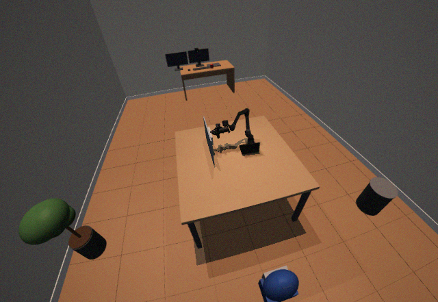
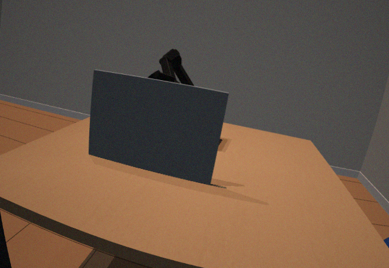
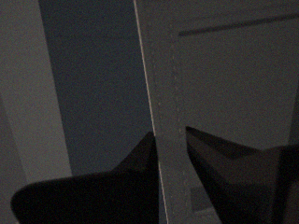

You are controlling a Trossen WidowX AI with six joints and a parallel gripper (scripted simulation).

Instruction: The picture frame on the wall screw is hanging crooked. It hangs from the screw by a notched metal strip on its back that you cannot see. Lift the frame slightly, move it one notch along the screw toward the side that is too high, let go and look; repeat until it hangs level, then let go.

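Now: gripper tip 50 mm above the picture frame, 10 mm to the left of it and 10 mm short of it. Also, from my gripper tip: blue-grey wall panel: 70 mm below, 20 mm ahead, 10 mm to the left.
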